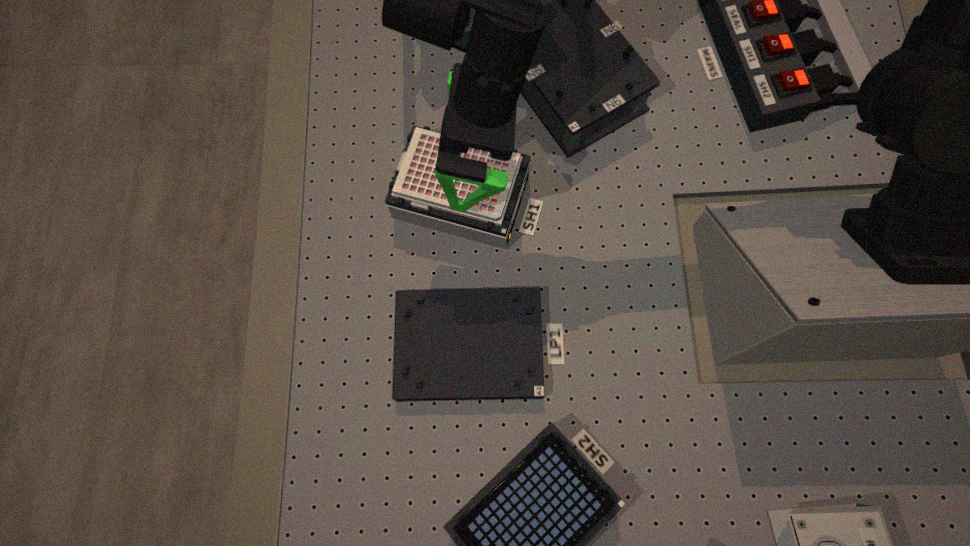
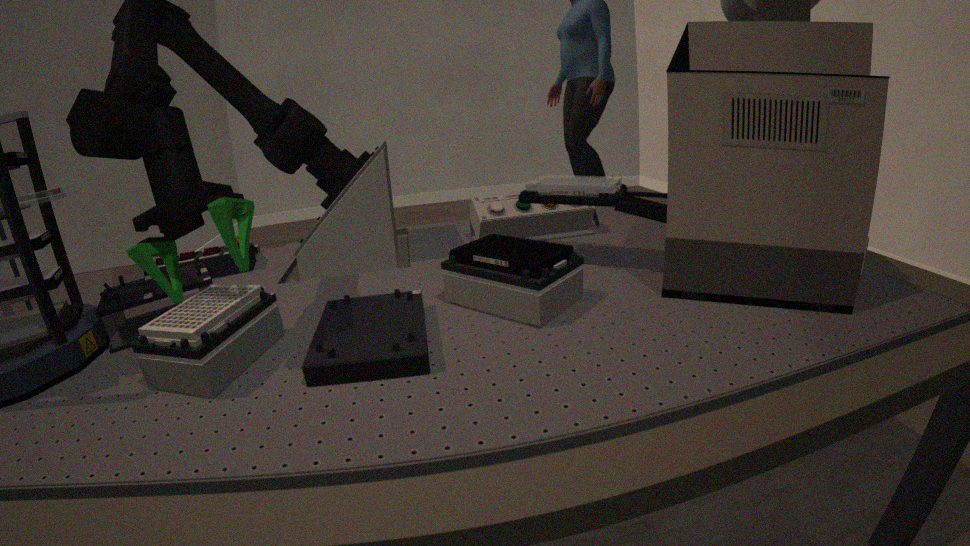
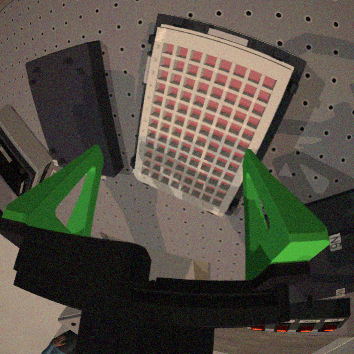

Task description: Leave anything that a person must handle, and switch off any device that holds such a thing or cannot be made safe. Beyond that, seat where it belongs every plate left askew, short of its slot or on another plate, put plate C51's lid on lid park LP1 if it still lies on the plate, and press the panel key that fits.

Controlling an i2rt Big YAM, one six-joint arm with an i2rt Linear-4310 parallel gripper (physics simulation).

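A white plate with pink wells lies on shaker SH1; a dark strip of the nest shows along one long side. A small orange light shows on SH1. My gripper is open and empty above this plate. Lid park LP1 is bare. A black plate with blue wells is on shaker SH2. Switches SEAL, SH1 and SH2 glow orange. The key panel stands behind. No plate label is readable as C51.
A dark nest labelled N6 is beside SH1. A rack stands left. A tall grey device stands right; a clear-topped plate is above dark arms near the key panel. A person in blue is behind the table.
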